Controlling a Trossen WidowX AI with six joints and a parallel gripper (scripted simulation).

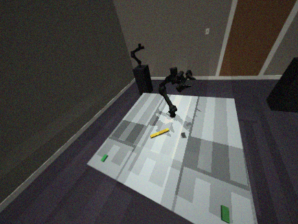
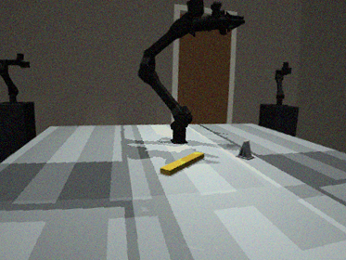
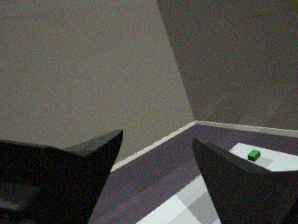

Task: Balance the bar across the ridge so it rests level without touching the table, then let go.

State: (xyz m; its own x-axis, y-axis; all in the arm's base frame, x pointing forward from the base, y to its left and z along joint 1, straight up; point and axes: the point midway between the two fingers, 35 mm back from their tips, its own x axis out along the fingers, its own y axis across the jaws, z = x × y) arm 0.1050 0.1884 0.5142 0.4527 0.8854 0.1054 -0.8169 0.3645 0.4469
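Now: gripper tip 180 mm short of the yellow bar, 280 mm to the left of it and 510 mm above it.
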